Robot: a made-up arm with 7 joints.
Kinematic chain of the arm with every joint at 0, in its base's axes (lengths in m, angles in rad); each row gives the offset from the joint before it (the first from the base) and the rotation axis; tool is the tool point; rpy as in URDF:
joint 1: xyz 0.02 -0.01 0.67 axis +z
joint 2: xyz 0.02 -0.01 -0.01 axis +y
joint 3: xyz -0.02 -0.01 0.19 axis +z
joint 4: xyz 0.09 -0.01 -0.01 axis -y
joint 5: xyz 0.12 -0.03 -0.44 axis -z
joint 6: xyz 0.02 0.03 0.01 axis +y
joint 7: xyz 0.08 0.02 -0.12 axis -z
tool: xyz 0 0.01 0 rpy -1.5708 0 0
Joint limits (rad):
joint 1: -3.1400..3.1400
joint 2: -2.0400..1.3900
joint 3: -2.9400..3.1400
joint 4: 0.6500..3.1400
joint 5: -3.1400..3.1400
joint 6: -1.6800..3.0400
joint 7: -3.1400..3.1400
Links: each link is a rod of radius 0.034 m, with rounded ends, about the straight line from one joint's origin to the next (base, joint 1, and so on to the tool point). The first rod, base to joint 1, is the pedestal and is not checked.
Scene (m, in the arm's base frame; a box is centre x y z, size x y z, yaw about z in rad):
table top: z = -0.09
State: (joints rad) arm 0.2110 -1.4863 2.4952 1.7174 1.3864 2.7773 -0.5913
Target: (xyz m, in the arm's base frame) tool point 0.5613 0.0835 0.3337
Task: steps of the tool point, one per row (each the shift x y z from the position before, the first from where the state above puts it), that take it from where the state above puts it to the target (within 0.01 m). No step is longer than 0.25 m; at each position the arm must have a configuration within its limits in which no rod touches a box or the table.
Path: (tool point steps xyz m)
1: 0.1012 0.1562 -0.0575
2: 0.1611 0.1123 -0.0378
3: 0.1997 0.0448 -0.0132
4: 0.2068 -0.0343 0.0149
5: 0.1791 -0.1095 0.0440
6: 0.1213 -0.1646 0.0712

